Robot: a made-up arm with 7 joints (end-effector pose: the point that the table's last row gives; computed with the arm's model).
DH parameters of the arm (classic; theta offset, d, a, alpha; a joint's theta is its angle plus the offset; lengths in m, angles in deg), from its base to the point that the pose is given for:
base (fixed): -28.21 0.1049 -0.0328 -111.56
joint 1: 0 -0.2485 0.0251 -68.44
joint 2: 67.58 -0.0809 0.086 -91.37
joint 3: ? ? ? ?
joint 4: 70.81 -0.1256 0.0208 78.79
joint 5: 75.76 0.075 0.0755 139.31
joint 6: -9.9 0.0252 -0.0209 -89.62
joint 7: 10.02 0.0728 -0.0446 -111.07
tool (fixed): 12.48 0.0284 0 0
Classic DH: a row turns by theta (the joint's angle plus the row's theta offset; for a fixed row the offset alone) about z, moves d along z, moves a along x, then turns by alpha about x.
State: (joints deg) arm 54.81 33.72 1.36 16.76 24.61 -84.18 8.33
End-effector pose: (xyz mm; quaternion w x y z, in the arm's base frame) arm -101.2 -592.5 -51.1 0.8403 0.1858 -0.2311 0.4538
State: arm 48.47 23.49 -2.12 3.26 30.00 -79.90 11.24
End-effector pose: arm 13.3 -569.8 -33.3 0.7813 0.1509 -0.2526 0.5505
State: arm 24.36 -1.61 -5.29 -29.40 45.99 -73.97 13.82
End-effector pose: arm 260.3 -386.4 162.6 0.4758 -0.0562 -0.2502 0.8414
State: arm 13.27 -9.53 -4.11 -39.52 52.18 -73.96 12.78
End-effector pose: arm 282.4 -275.2 257.0 0.3062 -0.1702 -0.2021 0.9145
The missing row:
joint 3: 27.74 -0.3689 -0.0394 -158.32
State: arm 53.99 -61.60 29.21 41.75 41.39 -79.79 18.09
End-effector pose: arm 270.3 -37.9 43.0 0.0571 0.4907 -0.6226 0.6070
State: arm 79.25 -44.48 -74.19 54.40 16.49 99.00 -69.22
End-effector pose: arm 42.3 -119.1 -44.7 0.3690 -0.8528 -0.3290 -0.1683
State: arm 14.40 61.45 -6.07 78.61 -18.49 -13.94 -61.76
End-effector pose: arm -125.2 -570.5 42.3 0.8561 0.4671 0.0621 0.2122
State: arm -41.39 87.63 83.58 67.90 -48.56 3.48 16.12
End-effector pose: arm -369.4 -485.4 270.3 0.7829 -0.0443 0.1435 -0.6038
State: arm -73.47 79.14 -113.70 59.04 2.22 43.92 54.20
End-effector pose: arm -173.4 -323.9 473.8 0.0290 0.8972 -0.4387 0.0412
